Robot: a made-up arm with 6 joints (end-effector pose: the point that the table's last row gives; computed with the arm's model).
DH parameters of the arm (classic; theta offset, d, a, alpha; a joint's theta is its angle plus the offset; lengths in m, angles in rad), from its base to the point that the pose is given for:
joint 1: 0 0.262 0 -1.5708
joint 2: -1.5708 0 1.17 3.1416
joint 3: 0 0 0 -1.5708
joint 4: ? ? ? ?
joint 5: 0 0.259 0 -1.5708
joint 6: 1.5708 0 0 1.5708
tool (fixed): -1.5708 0 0 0
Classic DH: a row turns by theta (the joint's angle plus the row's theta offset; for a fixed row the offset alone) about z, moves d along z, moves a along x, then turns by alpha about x.
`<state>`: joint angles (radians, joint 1 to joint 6).
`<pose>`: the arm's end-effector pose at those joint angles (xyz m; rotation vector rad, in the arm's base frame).
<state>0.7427 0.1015 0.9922 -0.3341 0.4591 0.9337</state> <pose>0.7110 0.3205 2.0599 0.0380 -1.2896 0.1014</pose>
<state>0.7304 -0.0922 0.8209 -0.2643 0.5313 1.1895</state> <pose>0.5290 0.1382 2.0853 -0.1962 -1.3694 -0.1687</pose>
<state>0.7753 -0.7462 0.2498 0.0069 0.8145 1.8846</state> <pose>-0.0438 -0.4056 1.8640 -0.6785 -1.4469 -1.0616</pose>
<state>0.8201 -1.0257 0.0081 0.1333 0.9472 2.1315</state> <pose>-0.2065 -0.5976 1.6458 -0.7527 -1.3940 -1.4356</pose>
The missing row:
joint 4: 0 -0.884 0 1.5708
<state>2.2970 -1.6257 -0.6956 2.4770 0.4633 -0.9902</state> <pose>0.3575 -0.7095 1.0020 -0.0522 -1.9332 1.4510</pose>
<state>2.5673 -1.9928 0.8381 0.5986 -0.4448 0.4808</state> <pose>1.7565 -0.8817 -0.0859 1.7375 -0.6712 0.4496</pose>
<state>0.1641 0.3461 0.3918 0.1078 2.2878 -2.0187</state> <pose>1.3036 -0.0451 1.4308 1.0143 -1.1986 2.3372</pose>
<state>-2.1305 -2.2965 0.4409 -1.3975 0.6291 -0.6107</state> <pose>0.8051 1.3691 0.0677 -0.8260 -1.1976 1.2252</pose>
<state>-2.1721 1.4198 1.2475 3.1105 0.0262 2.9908</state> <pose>-0.9344 -1.8195 0.2944 0.3195 -0.0839 -2.1738</pose>
